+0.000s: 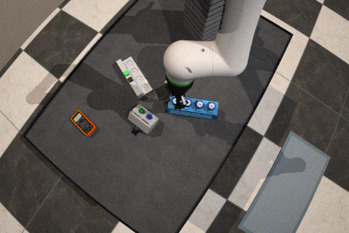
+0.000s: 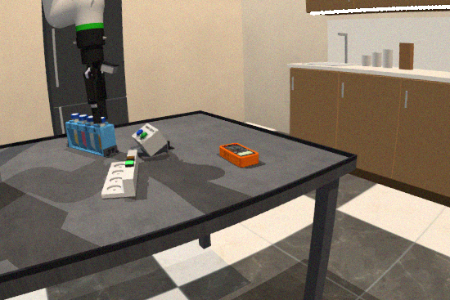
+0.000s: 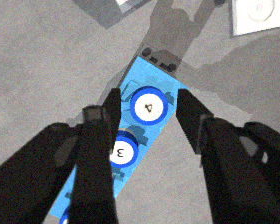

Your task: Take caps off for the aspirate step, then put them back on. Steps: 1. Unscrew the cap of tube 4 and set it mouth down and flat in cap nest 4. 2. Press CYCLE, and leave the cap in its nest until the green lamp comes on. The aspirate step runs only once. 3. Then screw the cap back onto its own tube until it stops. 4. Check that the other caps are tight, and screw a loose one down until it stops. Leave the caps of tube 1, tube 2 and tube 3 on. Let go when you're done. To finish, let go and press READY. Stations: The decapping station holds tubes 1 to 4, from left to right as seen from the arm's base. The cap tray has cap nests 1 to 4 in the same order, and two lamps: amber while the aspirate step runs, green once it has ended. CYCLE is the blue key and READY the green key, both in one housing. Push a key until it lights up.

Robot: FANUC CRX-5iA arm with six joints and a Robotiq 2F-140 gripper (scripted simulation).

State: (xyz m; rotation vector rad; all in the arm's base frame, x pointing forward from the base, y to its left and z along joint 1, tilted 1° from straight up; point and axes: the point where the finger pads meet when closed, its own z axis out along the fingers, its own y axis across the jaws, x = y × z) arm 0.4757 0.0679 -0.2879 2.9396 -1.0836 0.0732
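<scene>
Right now the cap 2 is 100 mm to the left of my hand, 30 mm below it and 30 mm behind it. From my hand the other things lie so: grey key housing: 120 mm ahead, 100 mm to the right, 90 mm below; green key: 120 mm to the right, 100 mm ahead, 70 mm below; blue key: 110 mm ahead, 80 mm to the right, 70 mm below.
</scene>
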